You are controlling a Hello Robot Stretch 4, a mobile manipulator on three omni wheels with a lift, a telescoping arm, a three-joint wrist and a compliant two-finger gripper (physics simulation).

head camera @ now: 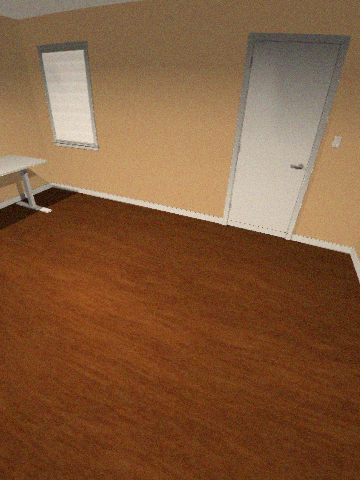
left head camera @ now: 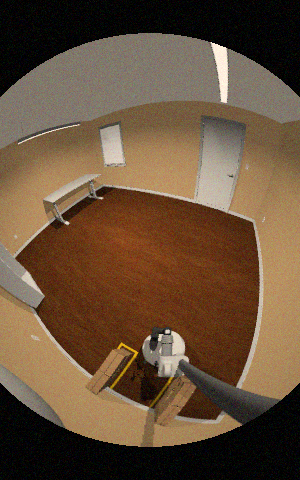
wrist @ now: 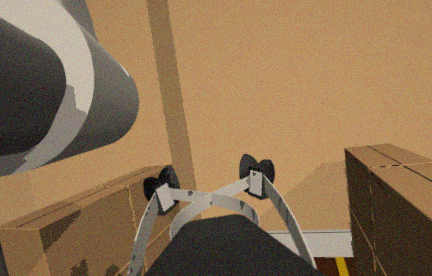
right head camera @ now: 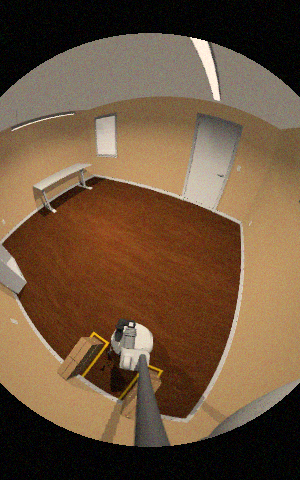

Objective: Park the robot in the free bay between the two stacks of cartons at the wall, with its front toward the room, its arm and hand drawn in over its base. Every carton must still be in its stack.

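Note:
My white round base point(left head camera: 150, 348) point(right head camera: 146, 340) stands at the room-side mouth of the bay; its front is hard to tell. One stack of cartons point(left head camera: 107, 371) point(right head camera: 80, 357) point(wrist: 395, 172) stands at the wall, left in the head views. The other stack point(left head camera: 176, 400) point(right head camera: 155, 385) point(wrist: 95, 220) stands on the right there, partly behind my mast in the right head view. Both stacks look upright. The arm looks drawn in. My gripper point(wrist: 209, 175) is open and empty, pointing at the wall between the stacks in the wrist view.
Yellow tape point(left head camera: 124, 371) point(right head camera: 95, 367) edges the bay's left side, and more tape point(left head camera: 162, 392) point(right head camera: 131, 388) its right side. A white table point(left head camera: 70, 188) point(right head camera: 60, 177) and a door point(head camera: 285, 130) are across the room. A grey-white unit point(left head camera: 20, 280) stands at the left wall.

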